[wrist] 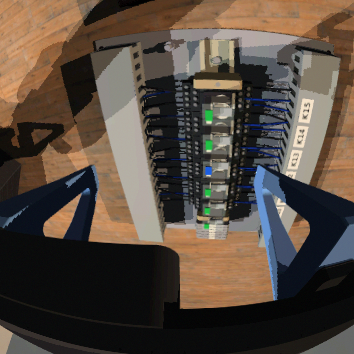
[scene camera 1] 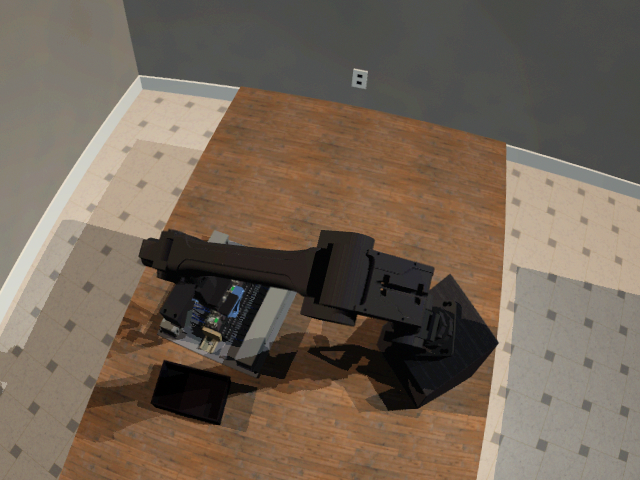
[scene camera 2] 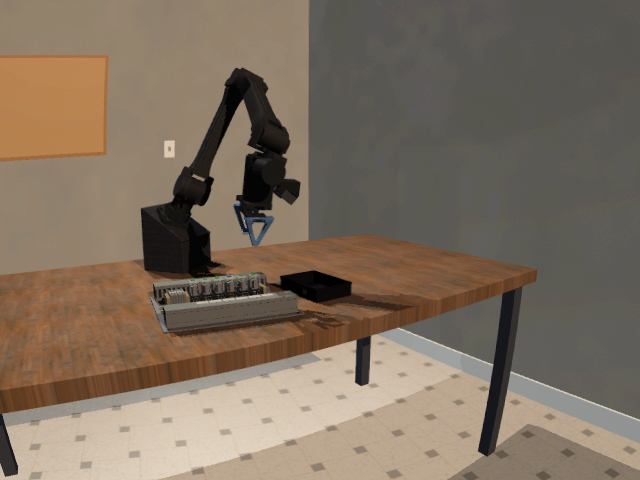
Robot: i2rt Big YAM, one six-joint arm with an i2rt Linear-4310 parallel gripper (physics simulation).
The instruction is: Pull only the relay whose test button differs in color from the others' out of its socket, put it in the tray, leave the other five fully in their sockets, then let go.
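Frame: origin at the arm's base, x ahead, y left, z up, level; millimetres.
Seen in the pictures: gripper, fingertip midpoint: (wrist: pixel 175 173) (scene camera 1: pixel 217 307) (scene camera 2: pixel 250 239); arm's base, link origin: (scene camera 1: pixel 436 328) (scene camera 2: pixel 173 220).
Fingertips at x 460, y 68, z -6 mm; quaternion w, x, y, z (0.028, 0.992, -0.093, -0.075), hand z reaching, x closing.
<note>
Offsets run from my fingertips to a thing's top centre.
The relay with the blue test button (wrist: pixel 217 171) (scene camera 2: pixel 230 284) stands in its socket, third from the top of the row in the wrist view. The other five relays, such as the top one @[dx +24, dy -4, dz -81 mm] (wrist: pixel 220 116), have green buttons and stand in the same row. My gripper (wrist: pixel 175 173) (scene camera 2: pixel 249 238) is open and empty, pointing down well above the panel. In the wrist view its fingertips lie either side of the row, level with the blue-button relay. The black tray @[dx +28, dy +169, dz -115 mm] (scene camera 1: pixel 191 395) (scene camera 2: pixel 333 290) is empty, beside the panel's end. The arm hides part of the row in scene camera 1.
Two grey wiring ducts @[dx -87, dy -80, dz -107 mm] (wrist: pixel 120 135) @[dx +113, dy -104, dz -107 mm] (scene camera 2: pixel 232 310) flank the relay row. The right duct in the wrist view bears labels K15, K14 and K13. A beige end stop @[dx +26, dy +15, dz -110 mm] (wrist: pixel 218 83) closes the row beside the top relay. Blue wires run between sockets and duct. The arm base (scene camera 2: pixel 168 242) stands behind the panel.
</note>
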